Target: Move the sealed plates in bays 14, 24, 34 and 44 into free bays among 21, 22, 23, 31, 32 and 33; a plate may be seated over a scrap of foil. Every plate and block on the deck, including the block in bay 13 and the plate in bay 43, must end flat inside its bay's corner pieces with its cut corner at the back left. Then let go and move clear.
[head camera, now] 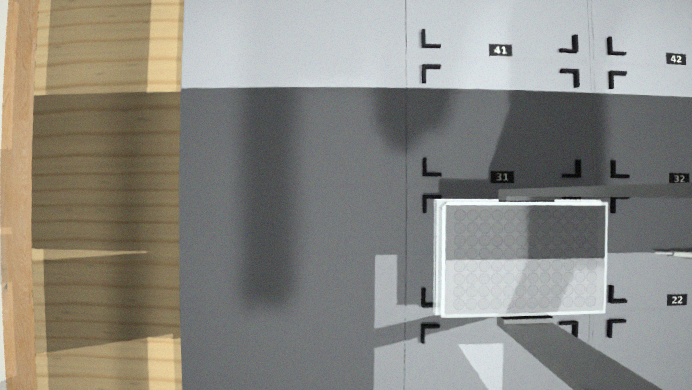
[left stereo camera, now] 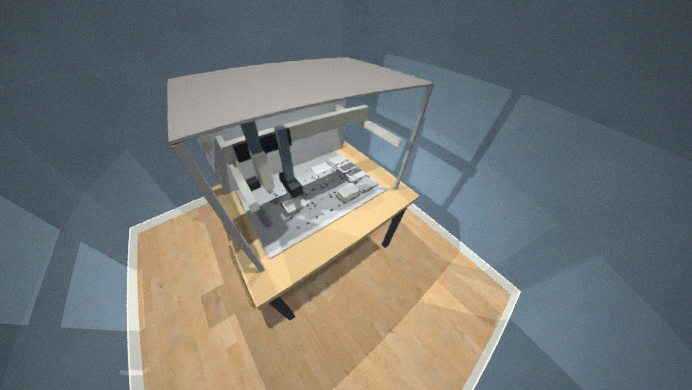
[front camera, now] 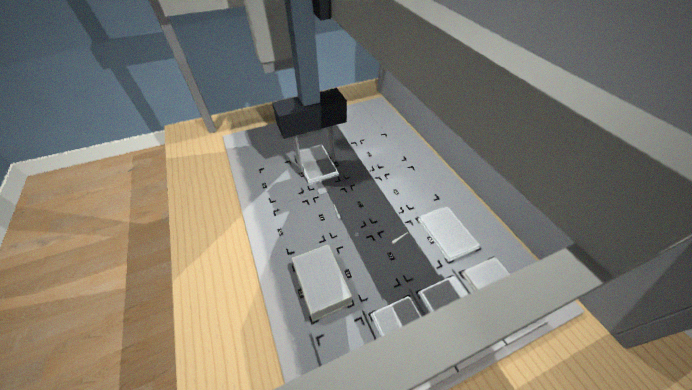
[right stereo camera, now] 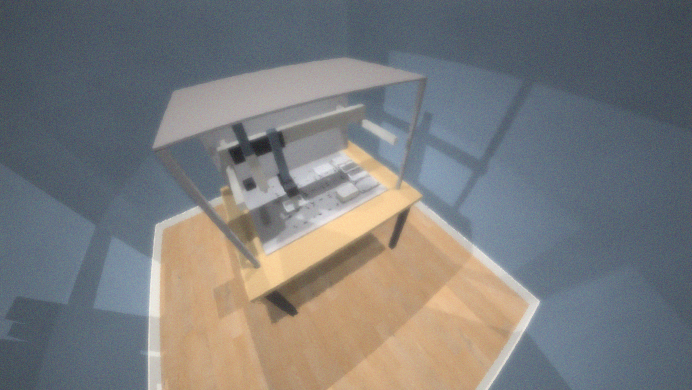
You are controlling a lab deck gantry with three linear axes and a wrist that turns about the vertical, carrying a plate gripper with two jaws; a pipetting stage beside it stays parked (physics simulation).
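Frame: origin at the robot's base, x ahead, y left, z up, level; metres.
Where they show: gripper, fingertip midpoint: [head camera: 521,257] [left stereo camera: 294,203] [front camera: 316,163] [right stereo camera: 294,203]; robot's base at its link origin: [left stereo camera: 298,228] [front camera: 260,170] [right stereo camera: 295,227].
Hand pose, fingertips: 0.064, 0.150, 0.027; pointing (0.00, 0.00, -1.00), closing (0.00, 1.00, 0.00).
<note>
Things, the pixels of their top centre, and the offset from my fingertips, as dx, dy, dz. "*": a spot on its surface instead.
- sealed plate at its top centre: [head camera: 527,259] [front camera: 316,161] [left stereo camera: 294,202] [right stereo camera: 293,202] +0.000, +0.000, +0.007
- bay 24 at a spot on its surface: [front camera: 392,319] * +0.456, -0.012, +0.002
- bay 34 at a spot on its surface: [front camera: 442,295] * +0.455, +0.101, +0.001
- bay 44 at a spot on its surface: [front camera: 485,274] * +0.454, +0.208, +0.002
- Bay 14 at a spot on its surface: [front camera: 320,340] * +0.432, -0.147, -0.012
- thick block at its top centre: [front camera: 320,276] [right stereo camera: 347,190] [left stereo camera: 348,190] +0.328, -0.107, +0.015
- small foil scrap at its top centre: [front camera: 322,190] +0.082, -0.013, -0.026
- thin white piece at its top centre: [head camera: 686,255] [front camera: 336,210] +0.162, -0.005, -0.019
- pale sliver at a spot on its surface: [front camera: 399,238] * +0.297, +0.100, -0.023
My gripper [front camera: 316,161] [head camera: 527,259] is shut on a sealed plate [front camera: 320,169] [head camera: 525,280] [left stereo camera: 289,205] [right stereo camera: 290,205]. It holds the plate level, a little above bay 21 and hiding most of that bay. In the head view the plate's cut corner appears at the back left. Sealed plates stand in bay 24 [front camera: 392,319], bay 34 [front camera: 442,295] and bay 44 [front camera: 485,274], partly behind the beam. Bay 14 [front camera: 320,340] shows no plate in its visible part. The thick block [front camera: 322,282] is in bay 13; the plate [front camera: 449,233] is in bay 43.
A small foil scrap [front camera: 322,190] lies just right of the held plate. A thin white piece [front camera: 337,211] [head camera: 681,254] lies near bay 22, and a pale sliver [front camera: 399,238] lies near bay 33. The parked pipetting stage [left stereo camera: 263,172] hangs left of my gripper. A beam [front camera: 450,320] crosses the front view.
</note>
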